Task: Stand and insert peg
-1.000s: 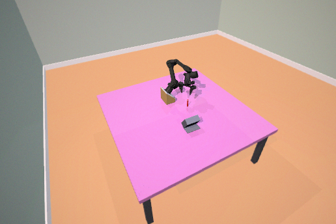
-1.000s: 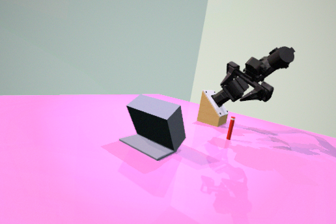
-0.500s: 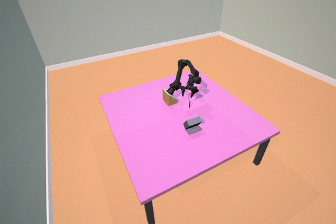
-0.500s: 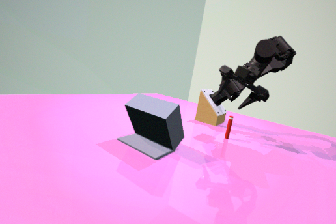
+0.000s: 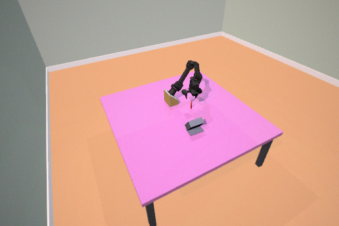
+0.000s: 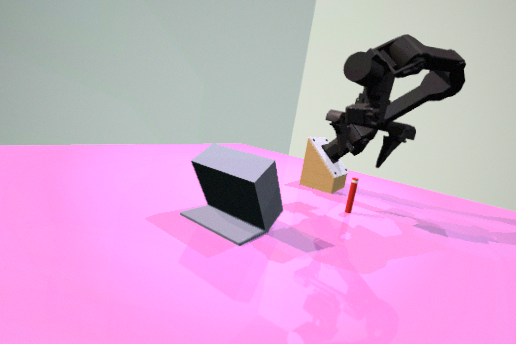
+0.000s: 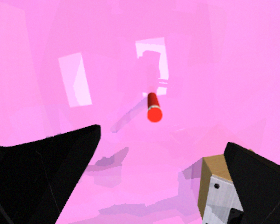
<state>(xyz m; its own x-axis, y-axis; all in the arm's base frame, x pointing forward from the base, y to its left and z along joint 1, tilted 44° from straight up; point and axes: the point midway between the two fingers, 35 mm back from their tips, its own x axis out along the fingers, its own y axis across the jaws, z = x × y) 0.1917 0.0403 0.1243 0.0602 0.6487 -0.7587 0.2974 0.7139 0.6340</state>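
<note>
The red peg lies 10 mm ahead of my gripper tip and 60 mm below it. Round my gripper tip: flat grey foot plate 280 mm ahead, 140 mm to the right, 120 mm below; grey sloped panel 250 mm ahead, 140 mm to the right, 60 mm below.
</note>
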